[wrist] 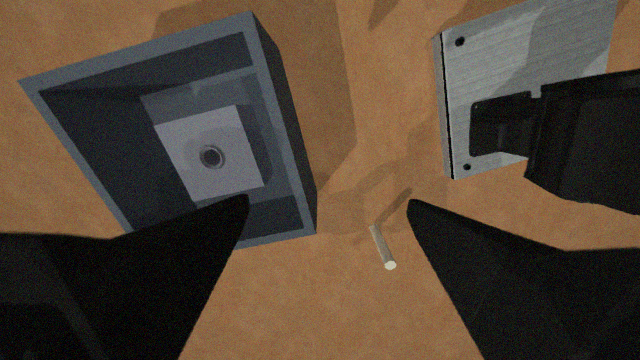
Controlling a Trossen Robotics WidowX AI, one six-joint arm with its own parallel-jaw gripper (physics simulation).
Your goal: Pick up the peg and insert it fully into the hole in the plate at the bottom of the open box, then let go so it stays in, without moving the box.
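Pixels of known places: gripper, between the fingertips: (pixel 329 204); arm's base, origin of its link: (pixel 496 125).
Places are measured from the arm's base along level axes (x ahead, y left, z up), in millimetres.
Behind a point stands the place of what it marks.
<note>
A thin pale peg (pixel 381 245) @[x 161, y 123, z 29 mm] stands on the brown table, between the fingertips as seen in the view but nearer the right finger, its light round end facing the camera. My gripper (pixel 329 204) @[x 210, y -17, z 146 mm] is open and empty, above the table and apart from the peg. The open dark blue-grey box (pixel 295 145) @[x 236, y -37, z 51 mm] is at the left, and the left finger covers part of its near edge. A light grey plate (pixel 220 175) @[x 330, y -21, z 36 mm] lies at the bottom of the box. The round dark hole (pixel 212 157) @[x 340, y -40, z 21 mm] is near the plate's middle and is empty.
A brushed metal base plate (pixel 490 65) @[x 13, y -68, z -1 mm] with screw holes lies at the upper right, with a black robot part (pixel 590 140) @[x 46, y -12, z 122 mm] on it. The brown table (pixel 310 310) @[x 304, y 297, z -22 mm] extends around the box and peg. Shadows fall between the box and the metal plate.
</note>
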